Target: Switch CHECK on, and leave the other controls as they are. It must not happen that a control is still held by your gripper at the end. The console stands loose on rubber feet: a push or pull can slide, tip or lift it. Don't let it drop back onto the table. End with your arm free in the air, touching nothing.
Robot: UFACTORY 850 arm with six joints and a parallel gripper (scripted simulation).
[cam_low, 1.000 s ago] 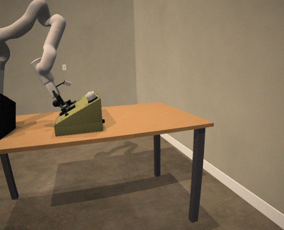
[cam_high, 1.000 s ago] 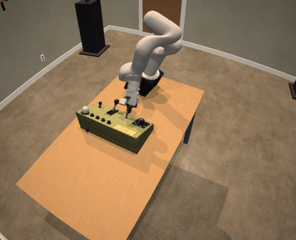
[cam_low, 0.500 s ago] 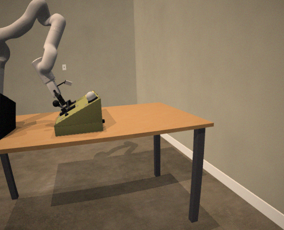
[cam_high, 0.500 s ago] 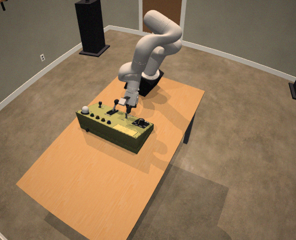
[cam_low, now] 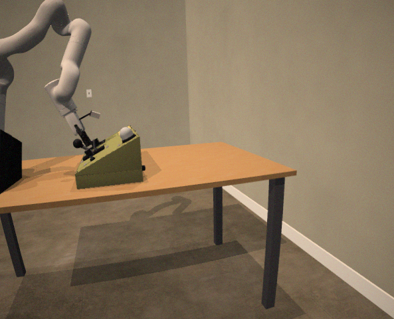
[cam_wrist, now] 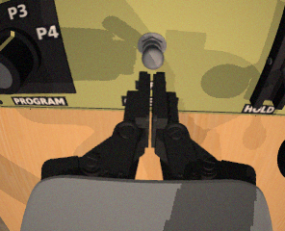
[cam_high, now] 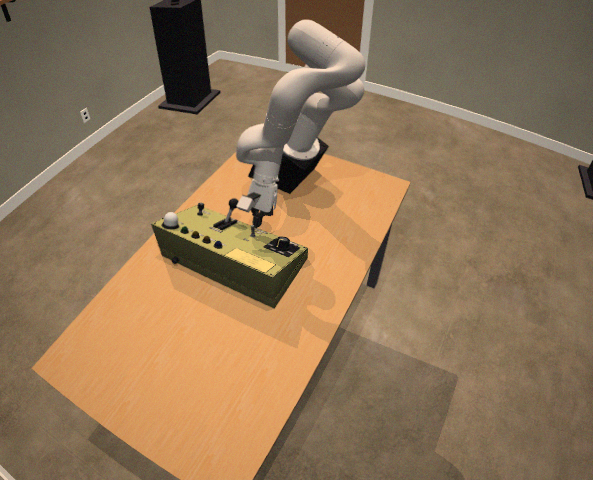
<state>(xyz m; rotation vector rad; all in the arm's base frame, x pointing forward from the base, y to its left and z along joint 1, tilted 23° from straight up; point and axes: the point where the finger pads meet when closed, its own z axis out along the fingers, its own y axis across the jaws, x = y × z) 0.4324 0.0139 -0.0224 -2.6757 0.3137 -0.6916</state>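
My gripper is now 3 cm short of the check toggle and 2 cm above it. Round my hand: rotary selector 11 cm to the left, 5 cm ahead, 2 cm below; cycle lever 12 cm to the right, 1 cm below, 1 cm behind; olive-green console 7 cm to the right, 5 cm ahead, 4 cm below.
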